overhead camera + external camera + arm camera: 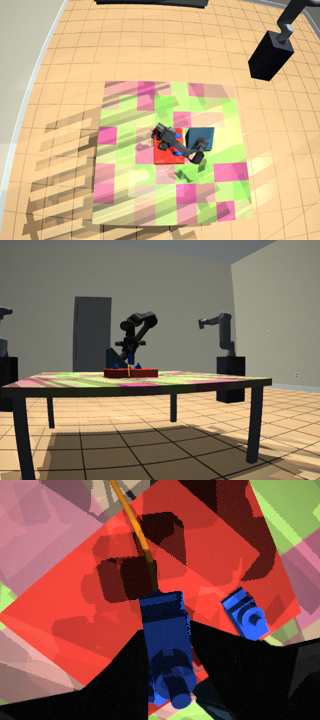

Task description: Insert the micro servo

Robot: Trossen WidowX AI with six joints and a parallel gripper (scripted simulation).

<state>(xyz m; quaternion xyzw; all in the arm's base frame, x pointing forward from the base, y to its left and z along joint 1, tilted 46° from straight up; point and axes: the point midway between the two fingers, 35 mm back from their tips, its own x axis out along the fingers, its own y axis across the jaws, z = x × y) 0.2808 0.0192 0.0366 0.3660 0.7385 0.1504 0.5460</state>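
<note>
The red deck lies 1 cm ahead of my gripper tip and 10 cm below it.
</note>
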